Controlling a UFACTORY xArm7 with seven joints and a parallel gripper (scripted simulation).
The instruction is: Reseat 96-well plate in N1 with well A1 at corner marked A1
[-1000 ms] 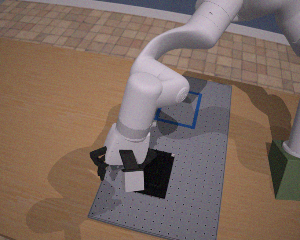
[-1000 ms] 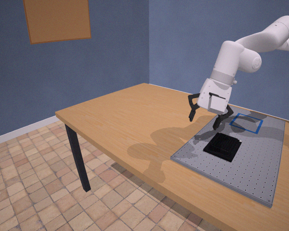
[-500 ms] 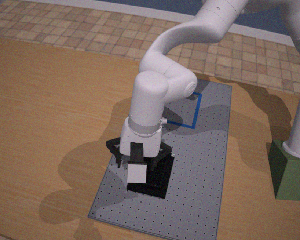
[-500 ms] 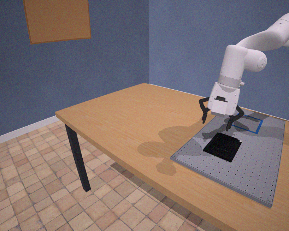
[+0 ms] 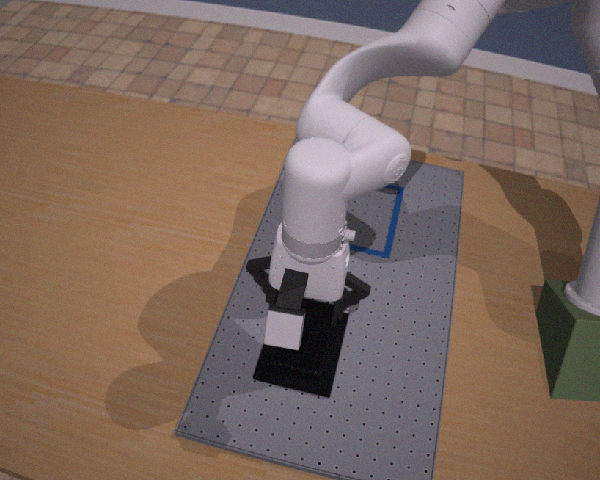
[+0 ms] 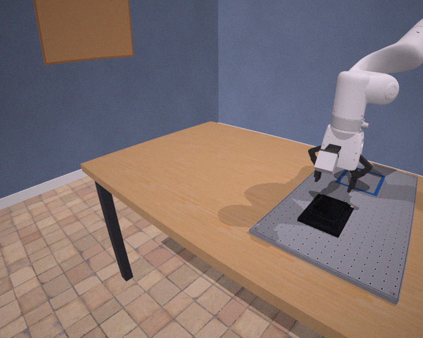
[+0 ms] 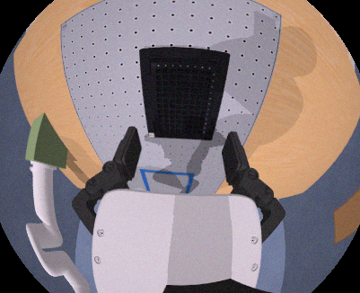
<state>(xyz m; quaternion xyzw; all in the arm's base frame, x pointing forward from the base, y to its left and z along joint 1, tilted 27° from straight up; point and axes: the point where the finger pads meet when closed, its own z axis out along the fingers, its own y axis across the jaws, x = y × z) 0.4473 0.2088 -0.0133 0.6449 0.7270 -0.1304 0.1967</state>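
The black 96-well plate lies 10 mm to the right of my hand and 90 mm below it. Round my hand: black plate nest N1: 10 mm to the right, 110 mm below; small white A1 mark: 50 mm behind, 80 mm to the right, 100 mm below.
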